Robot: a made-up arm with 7 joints. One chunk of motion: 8 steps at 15 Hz.
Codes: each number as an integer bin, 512 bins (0 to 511) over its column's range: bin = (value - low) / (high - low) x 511, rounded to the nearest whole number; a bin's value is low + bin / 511 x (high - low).
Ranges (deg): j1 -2.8..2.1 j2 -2.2..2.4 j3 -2..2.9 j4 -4..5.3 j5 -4.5..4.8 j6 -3.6..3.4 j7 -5.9..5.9
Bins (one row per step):
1: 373 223 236 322 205 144 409
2: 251 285 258 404 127 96 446
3: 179 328 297 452 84 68 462
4: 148 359 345 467 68 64 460
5: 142 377 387 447 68 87 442
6: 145 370 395 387 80 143 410
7: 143 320 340 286 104 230 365
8: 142 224 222 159 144 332 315
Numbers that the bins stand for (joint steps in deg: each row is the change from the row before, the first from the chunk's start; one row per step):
1: 0.777 -0.193 0.263 1.860 -0.769 -1.627 3.545
2: -0.393 0.366 0.474 3.353 -2.189 -2.285 4.399
3: -1.084 0.753 0.848 4.226 -2.971 -2.668 4.768
4: -1.381 1.032 1.308 4.499 -3.262 -2.723 4.722
5: -1.438 1.194 1.711 4.135 -3.262 -2.408 4.307
6: -1.410 1.131 1.788 3.043 -3.044 -1.641 3.568
7: -1.429 0.681 1.260 1.205 -2.607 -0.449 2.529
8: -1.438 -0.184 0.129 -1.106 -1.879 0.948 1.374

